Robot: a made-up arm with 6 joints.
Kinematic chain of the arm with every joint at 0, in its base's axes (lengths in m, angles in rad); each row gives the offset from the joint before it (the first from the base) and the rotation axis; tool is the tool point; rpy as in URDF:
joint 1: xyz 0 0 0.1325 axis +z
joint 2: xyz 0 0 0 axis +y
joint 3: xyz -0.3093 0 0.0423 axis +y
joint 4: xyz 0.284 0 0.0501 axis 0.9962 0 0.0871
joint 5: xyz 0 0 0 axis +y
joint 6: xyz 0.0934 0 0.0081 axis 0.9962 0 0.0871
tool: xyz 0 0 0 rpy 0 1.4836 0
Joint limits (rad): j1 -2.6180..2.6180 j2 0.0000..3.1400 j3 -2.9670..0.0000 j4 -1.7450..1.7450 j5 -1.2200..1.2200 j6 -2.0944..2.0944
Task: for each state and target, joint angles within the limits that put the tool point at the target. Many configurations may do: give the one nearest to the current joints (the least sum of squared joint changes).
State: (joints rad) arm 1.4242 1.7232 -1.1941 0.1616 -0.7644 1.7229
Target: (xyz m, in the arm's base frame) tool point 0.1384 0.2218 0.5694
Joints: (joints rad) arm 1.0816 1.1967 -1.2230 0.2520 -0.8750 1.7229
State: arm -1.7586 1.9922 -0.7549 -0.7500 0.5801 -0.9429
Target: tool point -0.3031 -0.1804 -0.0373
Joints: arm -2.4954 2.3798 -1.0153 -0.8510 0.5769 -0.9429
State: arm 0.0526 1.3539 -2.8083 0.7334 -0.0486 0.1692
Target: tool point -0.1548 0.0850 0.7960
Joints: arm -0.3795 1.0975 -2.7649 0.7793 0.3334 0.1692
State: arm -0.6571 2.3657 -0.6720 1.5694 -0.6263 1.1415
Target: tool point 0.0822 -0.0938 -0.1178
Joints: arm -0.5256 2.7684 -0.5242 1.5819 -0.4403 1.1415
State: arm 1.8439 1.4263 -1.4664 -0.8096 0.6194 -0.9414
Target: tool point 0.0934 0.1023 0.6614
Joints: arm 1.2700 1.0174 -1.7319 -1.0116 0.8340 -0.9414
